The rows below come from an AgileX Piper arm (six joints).
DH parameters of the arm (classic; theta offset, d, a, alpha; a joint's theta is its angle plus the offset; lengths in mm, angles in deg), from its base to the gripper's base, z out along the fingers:
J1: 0 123 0 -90
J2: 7.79 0 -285.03 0
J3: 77.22 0 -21.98 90
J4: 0 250.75 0 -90
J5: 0 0 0 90
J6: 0 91 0 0
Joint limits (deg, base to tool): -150..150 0..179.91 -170..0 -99.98..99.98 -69.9..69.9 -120..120
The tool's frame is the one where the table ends.
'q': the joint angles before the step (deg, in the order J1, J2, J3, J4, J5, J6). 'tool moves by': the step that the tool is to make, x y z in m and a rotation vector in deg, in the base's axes. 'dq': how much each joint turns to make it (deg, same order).
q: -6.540 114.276 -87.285 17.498 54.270 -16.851
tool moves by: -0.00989 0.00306 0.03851 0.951 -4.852 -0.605
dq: 0.000 -5.335 0.000 1.423 0.568 0.327
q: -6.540 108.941 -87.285 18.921 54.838 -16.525
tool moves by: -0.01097 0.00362 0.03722 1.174 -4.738 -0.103
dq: 0.000 -4.760 -0.783 1.655 1.016 0.044
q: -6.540 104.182 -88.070 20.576 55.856 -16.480
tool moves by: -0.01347 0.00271 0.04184 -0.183 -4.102 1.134
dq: 0.000 -4.293 -2.928 0.126 3.334 0.017
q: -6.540 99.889 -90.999 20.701 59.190 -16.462
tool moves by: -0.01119 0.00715 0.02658 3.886 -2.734 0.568
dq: 0.000 -2.830 -1.437 4.080 2.105 0.147
